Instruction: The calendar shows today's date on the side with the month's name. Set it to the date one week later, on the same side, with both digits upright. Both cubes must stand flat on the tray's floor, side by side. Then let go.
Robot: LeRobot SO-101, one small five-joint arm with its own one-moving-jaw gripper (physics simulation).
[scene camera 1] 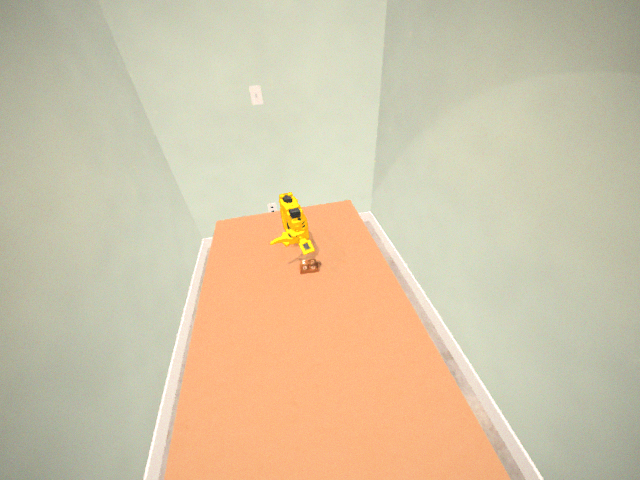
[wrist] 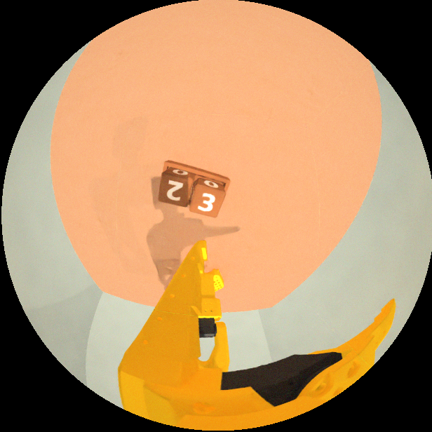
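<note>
The calendar tray (scene camera 1: 310, 272) (wrist: 197, 170) stands on the table, its low wall along the cubes' far side in the wrist view. Two brown cubes stand side by side at it, with a narrow gap between them. The darker cube (scene camera 1: 313, 264) (wrist: 174, 191) shows a 2, seemingly upside down, towards the arm; the lighter cube (scene camera 1: 304, 264) (wrist: 207, 201) shows a 3 there. Both have a 0 on top. The digits facing scene camera 1 are too small to read, and no month's name is legible. My gripper (scene camera 1: 290, 247) (wrist: 298, 271) is wide open and empty, apart from the cubes, on the arm's side.
The orange table top (scene camera 1: 310, 361) (wrist: 225, 90) extends past the calendar. The yellow arm (scene camera 1: 293, 214) stands near the table's back edge. The gripper's shadow lies beside the cubes. Pale green walls (scene camera 1: 206, 129) surround the table, with a white plate (scene camera 1: 255, 95) on the back wall.
</note>
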